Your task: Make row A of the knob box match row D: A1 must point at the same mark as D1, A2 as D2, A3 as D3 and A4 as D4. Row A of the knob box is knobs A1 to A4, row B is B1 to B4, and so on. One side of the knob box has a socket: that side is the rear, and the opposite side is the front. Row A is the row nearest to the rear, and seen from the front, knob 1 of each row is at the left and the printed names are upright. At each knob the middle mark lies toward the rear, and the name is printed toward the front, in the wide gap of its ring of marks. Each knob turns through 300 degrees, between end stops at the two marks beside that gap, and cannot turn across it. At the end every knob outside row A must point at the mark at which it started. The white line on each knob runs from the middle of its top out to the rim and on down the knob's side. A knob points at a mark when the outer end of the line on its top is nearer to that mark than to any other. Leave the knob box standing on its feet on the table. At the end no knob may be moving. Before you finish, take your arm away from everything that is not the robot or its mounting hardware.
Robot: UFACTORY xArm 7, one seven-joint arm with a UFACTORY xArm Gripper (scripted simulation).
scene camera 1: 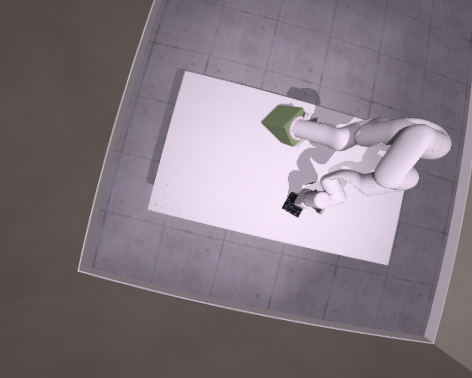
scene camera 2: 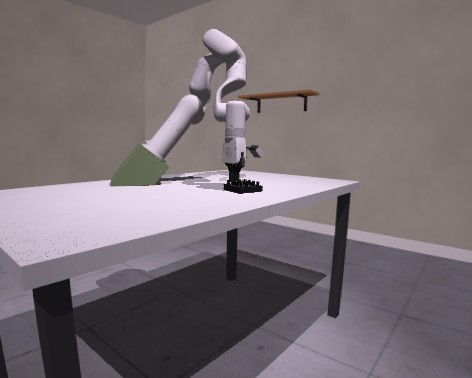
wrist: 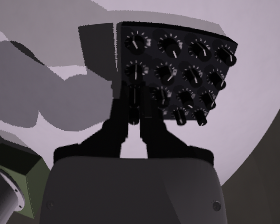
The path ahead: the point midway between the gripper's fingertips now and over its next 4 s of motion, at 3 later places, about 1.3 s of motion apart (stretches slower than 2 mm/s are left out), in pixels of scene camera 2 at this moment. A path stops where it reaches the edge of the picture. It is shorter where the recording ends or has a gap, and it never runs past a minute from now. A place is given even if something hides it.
My gripper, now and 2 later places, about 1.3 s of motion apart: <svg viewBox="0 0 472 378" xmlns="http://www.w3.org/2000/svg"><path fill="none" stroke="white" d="M234 181L234 174L235 141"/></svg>
